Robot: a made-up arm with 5 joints. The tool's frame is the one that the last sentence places.
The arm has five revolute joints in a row. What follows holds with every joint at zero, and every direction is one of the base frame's.
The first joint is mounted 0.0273 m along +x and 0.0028 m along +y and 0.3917 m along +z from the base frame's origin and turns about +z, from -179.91 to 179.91 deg.
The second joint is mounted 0.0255 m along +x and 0.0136 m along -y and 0.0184 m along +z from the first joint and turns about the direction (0, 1, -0.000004), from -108.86 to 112.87 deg.
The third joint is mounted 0.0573 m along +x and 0.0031 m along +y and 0.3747 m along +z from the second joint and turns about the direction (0, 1, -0.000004), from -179.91 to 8.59 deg.
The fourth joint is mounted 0.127 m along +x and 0.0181 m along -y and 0.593 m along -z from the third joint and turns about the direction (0, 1, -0.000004), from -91.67 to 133.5 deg.
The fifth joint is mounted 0.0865 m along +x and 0.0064 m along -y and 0.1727 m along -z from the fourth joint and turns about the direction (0, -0.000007, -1), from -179.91 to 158.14 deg.
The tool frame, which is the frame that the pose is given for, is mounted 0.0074 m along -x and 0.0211 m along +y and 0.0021 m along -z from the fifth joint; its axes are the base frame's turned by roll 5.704, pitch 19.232 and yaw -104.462 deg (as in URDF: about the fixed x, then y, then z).
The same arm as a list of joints. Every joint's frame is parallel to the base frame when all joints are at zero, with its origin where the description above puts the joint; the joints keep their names.
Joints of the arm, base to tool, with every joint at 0 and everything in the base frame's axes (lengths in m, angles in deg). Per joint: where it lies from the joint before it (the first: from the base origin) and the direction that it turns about. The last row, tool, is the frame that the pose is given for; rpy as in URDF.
joint 1: axis 0 0 1 origin 0.0273 0.0028 0.3917
joint 2: axis 0 1 0 origin 0.0255 -0.0136 0.0184
joint 3: axis 0 1 0 origin 0.0573 0.0031 0.3747
joint 4: axis 0 1 0 origin 0.127 -0.0181 -0.593
joint 5: axis 0 0 -1 origin 0.0865 -0.0064 -0.1727
tool: origin -0.0074 0.0211 -0.0021 rpy 5.7 19.23 -104.46
Joint limits (deg, base to tool): -179.91..179.91 -108.86..112.87 -179.91..8.59 -91.67..133.5 -179.91..158.14

